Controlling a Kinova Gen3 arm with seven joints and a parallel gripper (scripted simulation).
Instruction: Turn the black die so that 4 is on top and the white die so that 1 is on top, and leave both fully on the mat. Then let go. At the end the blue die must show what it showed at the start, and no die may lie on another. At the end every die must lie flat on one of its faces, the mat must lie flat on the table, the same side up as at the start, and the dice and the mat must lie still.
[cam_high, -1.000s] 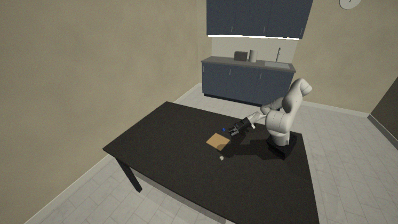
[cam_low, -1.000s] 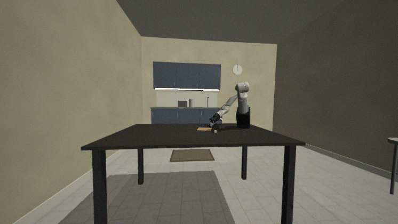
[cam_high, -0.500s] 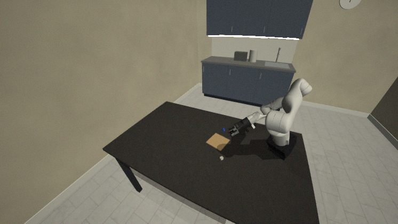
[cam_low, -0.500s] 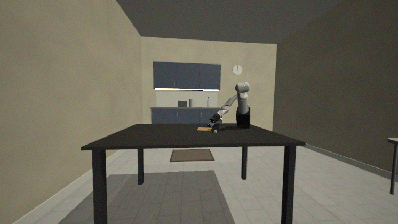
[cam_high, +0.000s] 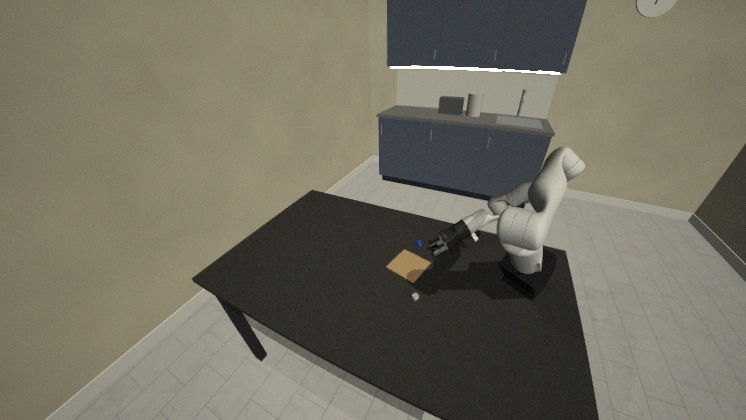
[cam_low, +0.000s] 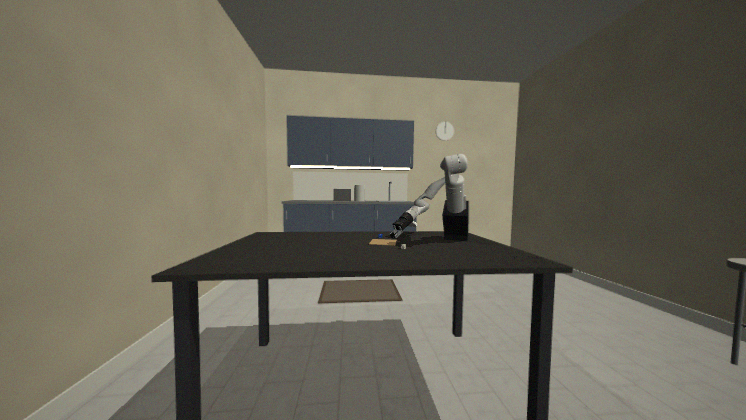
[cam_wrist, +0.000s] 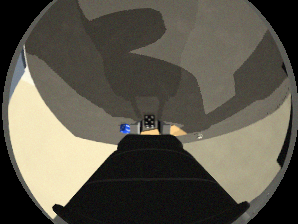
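Now: the black die 10 mm below my hand. Round my hand: white die 280 mm to the left, 40 mm behind, 10 mm below; tan mat 140 mm to the left, 60 mm ahead, 20 mm below; blue die 80 mm ahead, 10 mm below.
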